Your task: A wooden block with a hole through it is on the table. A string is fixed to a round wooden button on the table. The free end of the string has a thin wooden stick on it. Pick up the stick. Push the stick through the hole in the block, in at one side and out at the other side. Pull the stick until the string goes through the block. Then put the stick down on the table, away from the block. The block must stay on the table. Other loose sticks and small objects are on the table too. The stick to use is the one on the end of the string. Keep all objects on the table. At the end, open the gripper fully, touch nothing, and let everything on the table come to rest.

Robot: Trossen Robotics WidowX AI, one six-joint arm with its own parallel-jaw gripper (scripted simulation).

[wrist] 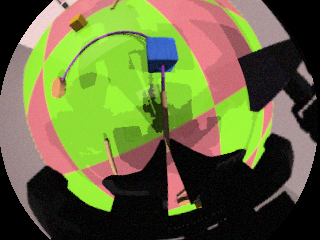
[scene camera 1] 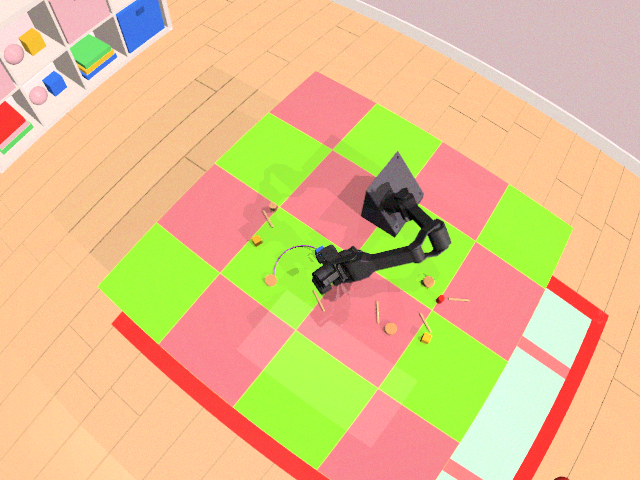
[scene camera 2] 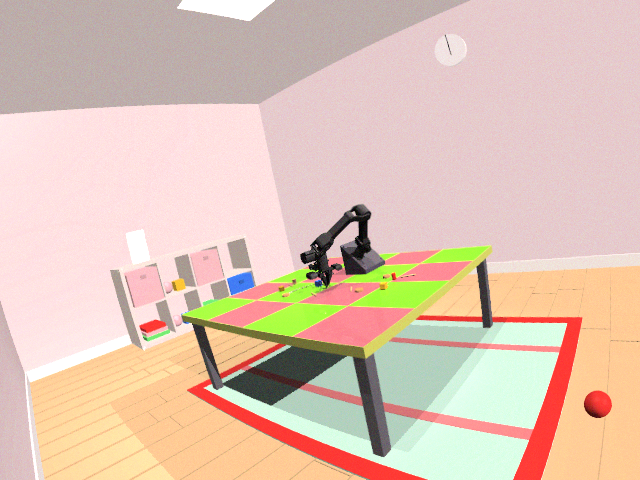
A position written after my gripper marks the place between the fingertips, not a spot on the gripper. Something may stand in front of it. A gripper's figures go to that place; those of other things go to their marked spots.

Labels:
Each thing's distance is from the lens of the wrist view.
my gripper (wrist: 166,141): 0.10 m
blue block (wrist: 160,50): 0.09 m

